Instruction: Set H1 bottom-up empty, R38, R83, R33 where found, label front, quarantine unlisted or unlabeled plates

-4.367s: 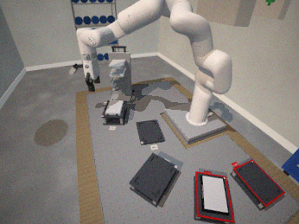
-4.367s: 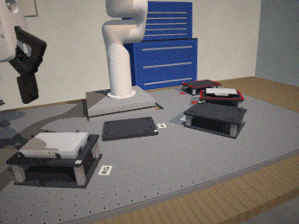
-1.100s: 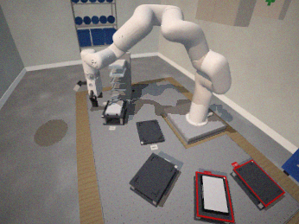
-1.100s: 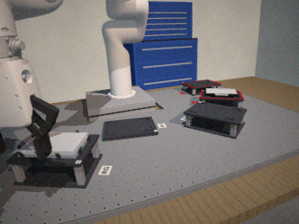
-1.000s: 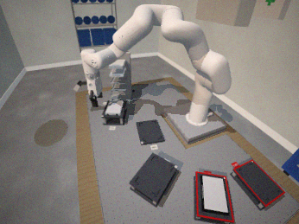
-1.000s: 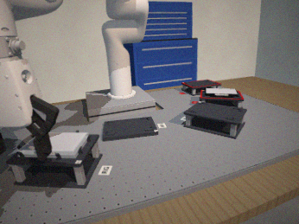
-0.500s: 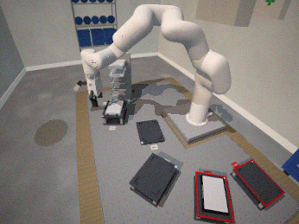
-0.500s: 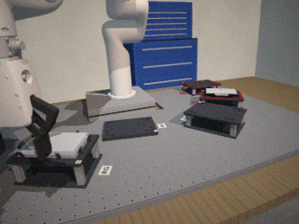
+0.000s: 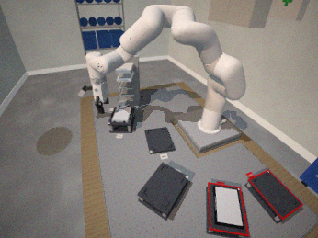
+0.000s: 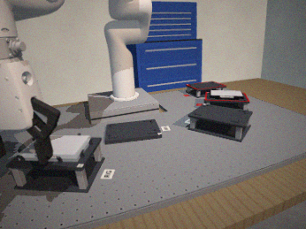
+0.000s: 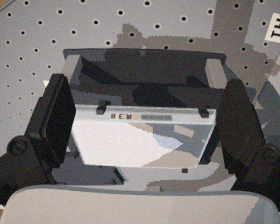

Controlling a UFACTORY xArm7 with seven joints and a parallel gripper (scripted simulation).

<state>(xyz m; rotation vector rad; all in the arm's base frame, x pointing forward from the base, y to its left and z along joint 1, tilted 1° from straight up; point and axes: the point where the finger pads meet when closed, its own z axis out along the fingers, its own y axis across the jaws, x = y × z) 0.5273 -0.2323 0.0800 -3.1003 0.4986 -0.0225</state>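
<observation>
Now: hand 90 mm past the white well plate, 30 mm to the right of it and 40 mm above it. Round my hand: deck label H1: 40 mm behind, 120 mm to the right, 110 mm below; then raised regrip nest RG: 90 mm behind, 30 mm to the left, 50 mm below; then RG label: 60 mm behind, 130 mm to the left, 110 mm below.
</observation>
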